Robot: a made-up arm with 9 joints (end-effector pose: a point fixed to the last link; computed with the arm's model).
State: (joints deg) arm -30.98 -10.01 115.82 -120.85 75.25 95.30 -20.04 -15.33 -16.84
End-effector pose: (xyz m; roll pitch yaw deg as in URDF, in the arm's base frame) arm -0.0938 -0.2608 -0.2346 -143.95 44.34 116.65
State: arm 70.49 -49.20 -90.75 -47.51 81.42 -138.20 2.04 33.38 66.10
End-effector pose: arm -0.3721 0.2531 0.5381 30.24 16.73 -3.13
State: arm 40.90 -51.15 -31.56 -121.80 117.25 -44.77 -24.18 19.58 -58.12
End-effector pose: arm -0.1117 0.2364 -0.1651 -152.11 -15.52 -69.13
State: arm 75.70 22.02 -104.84 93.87 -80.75 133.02 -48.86 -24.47 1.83
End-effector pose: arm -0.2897 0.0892 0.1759 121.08 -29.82 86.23
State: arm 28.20 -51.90 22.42 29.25 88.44 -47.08 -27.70 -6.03 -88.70
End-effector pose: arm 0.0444 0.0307 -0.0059 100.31 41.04 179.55
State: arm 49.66 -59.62 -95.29 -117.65 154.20 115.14 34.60 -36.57 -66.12
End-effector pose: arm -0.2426 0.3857 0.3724 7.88 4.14 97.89
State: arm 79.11 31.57 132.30 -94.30 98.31 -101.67 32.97 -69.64 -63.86
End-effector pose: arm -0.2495 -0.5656 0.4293 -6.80 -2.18 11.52
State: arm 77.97 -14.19 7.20 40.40 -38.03 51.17 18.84 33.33 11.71
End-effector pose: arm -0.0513 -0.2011 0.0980 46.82 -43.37 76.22
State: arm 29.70 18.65 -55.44 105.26 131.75 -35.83 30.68 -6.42 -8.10
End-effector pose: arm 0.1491 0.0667 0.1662 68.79 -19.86 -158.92
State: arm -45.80 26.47 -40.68 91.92 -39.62 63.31 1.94 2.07 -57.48
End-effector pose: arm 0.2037 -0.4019 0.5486 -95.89 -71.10 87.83
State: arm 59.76 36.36 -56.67 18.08 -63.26 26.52 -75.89 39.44 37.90
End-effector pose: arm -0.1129 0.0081 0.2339 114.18 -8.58 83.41
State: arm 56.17 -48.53 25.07 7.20 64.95 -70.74 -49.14 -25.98 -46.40
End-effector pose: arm -0.2035 -0.0024 -0.1198 -168.28 -24.55 -105.93
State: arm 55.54 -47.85 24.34 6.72 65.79 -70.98 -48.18 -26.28 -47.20
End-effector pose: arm -0.1966 0.0008 -0.1199 -168.76 -23.55 -104.94
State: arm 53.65 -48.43 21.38 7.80 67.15 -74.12 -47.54 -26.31 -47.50
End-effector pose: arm -0.1753 0.0179 -0.1169 -168.25 -21.25 -104.15
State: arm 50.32 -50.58 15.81 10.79 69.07 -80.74 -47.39 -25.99 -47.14
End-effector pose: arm -0.1360 0.0492 -0.1070 -166.05 -17.41 -103.52
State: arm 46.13 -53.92 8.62 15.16 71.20 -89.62 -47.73 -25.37 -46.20
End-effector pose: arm -0.0833 0.0851 -0.0877 -161.83 -12.53 -103.03
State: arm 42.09 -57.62 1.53 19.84 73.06 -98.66 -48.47 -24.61 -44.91
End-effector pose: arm -0.0298 0.1146 -0.0620 -156.25 -7.85 -102.70
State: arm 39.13 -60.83 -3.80 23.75 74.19 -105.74 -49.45 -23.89 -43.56
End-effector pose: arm 0.0110 0.1325 -0.0384 -151.08 -4.44 -102.81
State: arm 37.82 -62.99 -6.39 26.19 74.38 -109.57 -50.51 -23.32 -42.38
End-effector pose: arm 0.0307 0.1402 -0.0257 -148.17 -2.83 -103.53
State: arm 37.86 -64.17 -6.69 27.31 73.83 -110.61 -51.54 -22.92 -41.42
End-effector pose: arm 0.0327 0.1417 -0.0244 -147.60 -2.70 -104.70
